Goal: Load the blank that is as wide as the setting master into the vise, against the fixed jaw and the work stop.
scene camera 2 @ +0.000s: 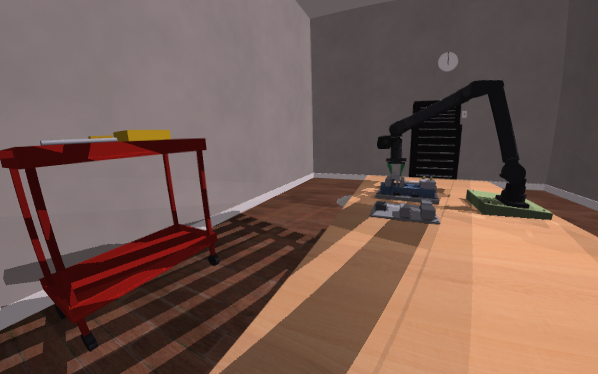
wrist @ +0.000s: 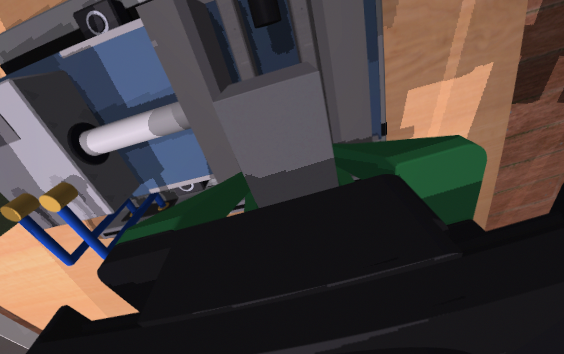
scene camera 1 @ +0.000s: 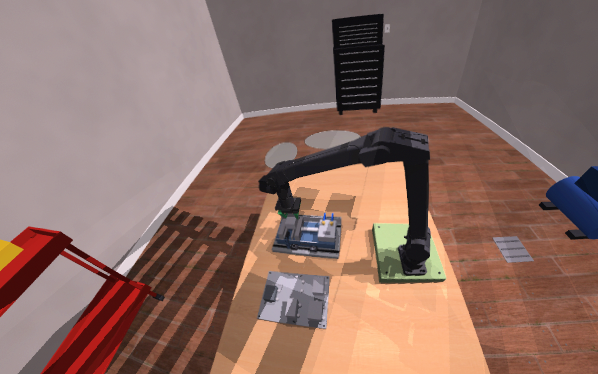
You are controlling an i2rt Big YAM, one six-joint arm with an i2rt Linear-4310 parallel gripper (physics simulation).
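Seen in the pictures: gripper, fingertip midpoint: (scene camera 2: pixel 395 176) (wrist: pixel 291 166) (scene camera 1: pixel 292 218); arm's base, origin of the base link: (scene camera 2: pixel 511 203) (scene camera 1: pixel 411 260).
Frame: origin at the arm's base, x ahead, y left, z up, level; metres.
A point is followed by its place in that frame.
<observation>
My gripper (scene camera 1: pixel 288 214) {x 0.483, y -0.180, z 0.058 m} (scene camera 2: pixel 395 172) {x 0.483, y -0.180, z 0.058 m} (wrist: pixel 291 166) {x 0.483, y -0.180, z 0.058 m} points down at the left part of the blue and grey vise (scene camera 1: pixel 307 246) {x 0.417, y -0.076, z -0.011 m} (scene camera 2: pixel 412 192) {x 0.402, y -0.077, z 0.001 m} (wrist: pixel 142 70) {x 0.414, y -0.103, z 0.022 m}. Its green fingers are shut on a grey block, the blank (wrist: pixel 280 130) {x 0.487, y -0.151, z 0.079 m}. In the wrist view the blank is upright between the screw-side jaw (wrist: pixel 170 50) and the other grey jaw (wrist: pixel 342 75), over the near end of the bed rails. Its lower end is hidden, so contact with jaws or bed cannot be told. A black round part (wrist: pixel 265 12) {x 0.497, y -0.107, z 0.058 m} shows beyond it; whether this is the work stop is unclear.
A grey plate (scene camera 1: pixel 287 285) {x 0.486, y 0.092, z -0.030 m} (scene camera 2: pixel 392 213) {x 0.497, y 0.185, z -0.030 m} with several grey blocks lies beside the vise; which is the setting master is unclear. Blue prongs with brass ends (wrist: pixel 57 197) {x 0.350, y -0.145, z 0.070 m} stand by the vise's screw block. The arm's green base (scene camera 1: pixel 390 237) {x 0.062, y -0.104, z 0.007 m} (scene camera 2: pixel 482 202) {x 0.128, y 0.039, z 0.004 m} is at the right.
</observation>
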